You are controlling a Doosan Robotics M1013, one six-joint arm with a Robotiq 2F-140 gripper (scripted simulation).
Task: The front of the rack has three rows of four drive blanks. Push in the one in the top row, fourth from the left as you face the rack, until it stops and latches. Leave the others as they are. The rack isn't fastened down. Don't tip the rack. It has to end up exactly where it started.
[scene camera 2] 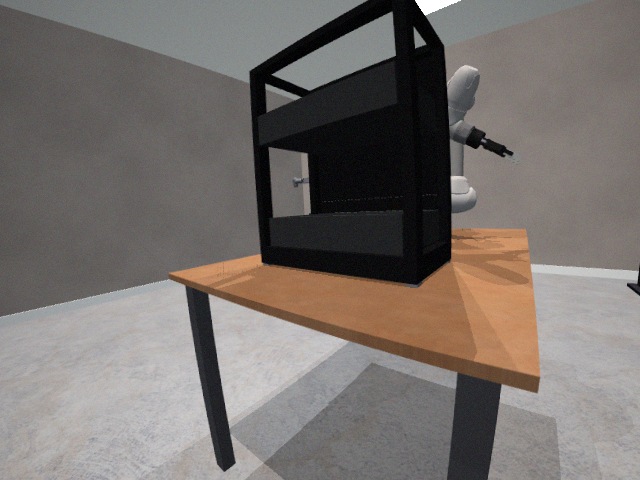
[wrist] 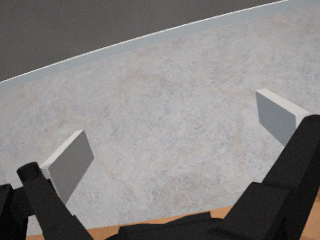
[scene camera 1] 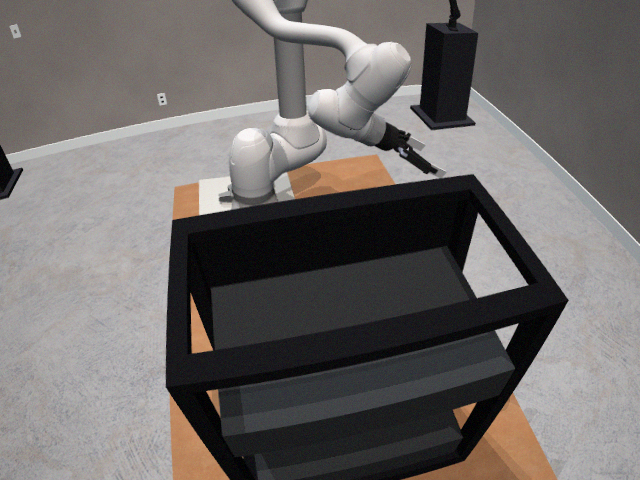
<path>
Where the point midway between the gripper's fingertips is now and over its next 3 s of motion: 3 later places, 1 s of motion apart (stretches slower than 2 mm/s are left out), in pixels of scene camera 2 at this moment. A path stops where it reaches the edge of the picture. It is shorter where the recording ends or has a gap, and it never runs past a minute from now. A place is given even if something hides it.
My gripper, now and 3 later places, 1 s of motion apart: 520, 160; 483, 138; 424, 135; 387, 143
</path>
